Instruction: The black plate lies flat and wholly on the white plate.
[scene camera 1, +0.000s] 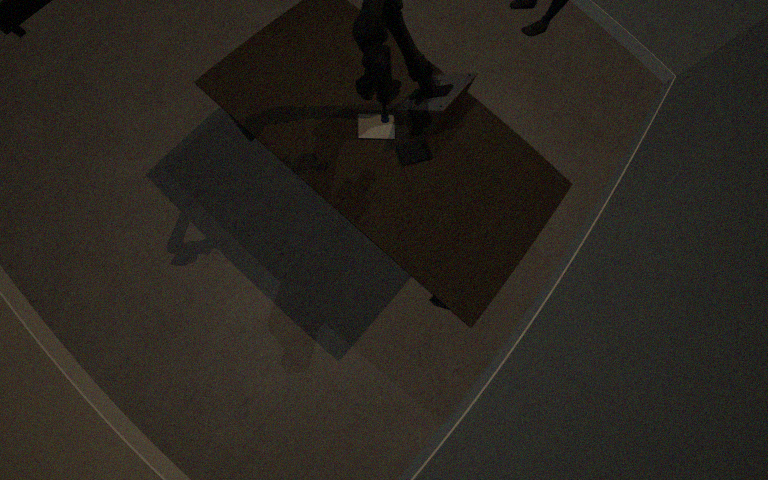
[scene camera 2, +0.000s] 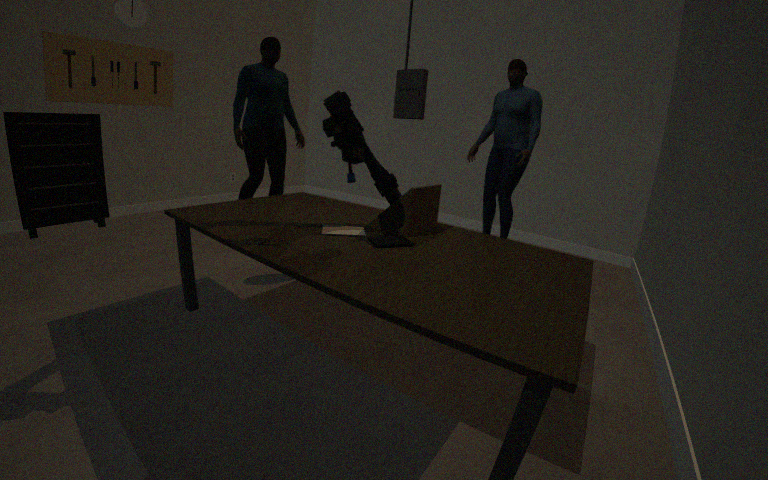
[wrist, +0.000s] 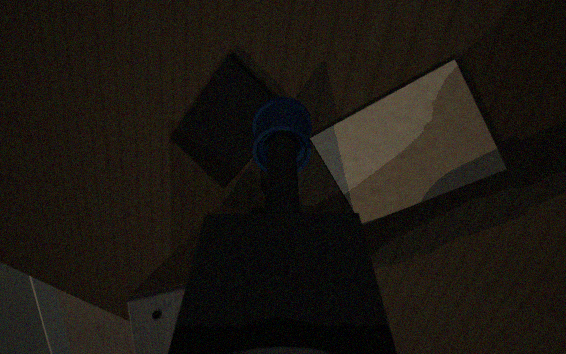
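The black plate lies flat on the brown table, close to the arm's base. The white plate lies flat on the table beside it; the two are apart, with a narrow strip of table between their nearest corners. Shadows cross the white plate. My gripper, a blue suction cup, is open with nothing on it and hangs well above the table. In the wrist view it covers the table between the plates and overlaps the black plate's right corner.
The brown table carries an upright panel behind the arm's base. A grey box hangs near the back wall. Two people stand behind the table. Arm shadows fall across the table.
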